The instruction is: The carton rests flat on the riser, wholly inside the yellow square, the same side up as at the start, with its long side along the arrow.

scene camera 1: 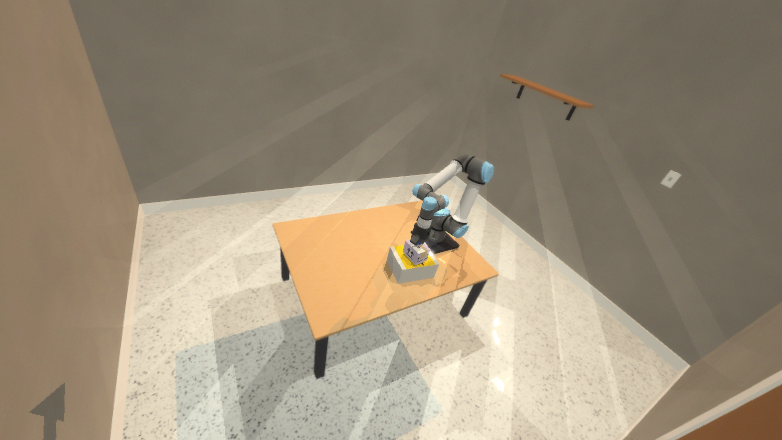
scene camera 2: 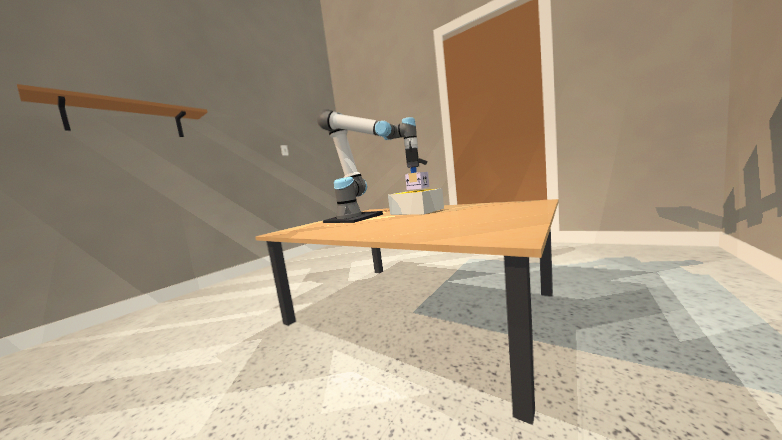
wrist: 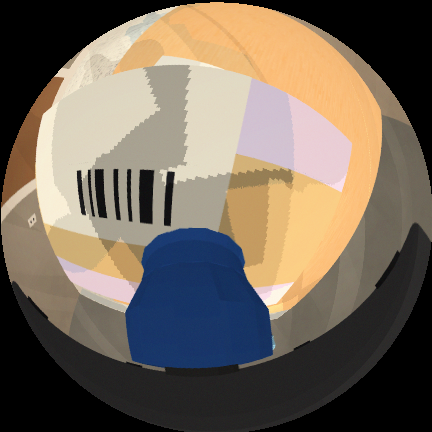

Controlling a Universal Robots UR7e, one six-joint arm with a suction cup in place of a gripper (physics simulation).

Scene:
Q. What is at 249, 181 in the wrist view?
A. A carton.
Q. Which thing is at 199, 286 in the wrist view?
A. My suction cup.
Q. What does the white riser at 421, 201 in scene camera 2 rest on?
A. The table.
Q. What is my suction cup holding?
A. A carton.

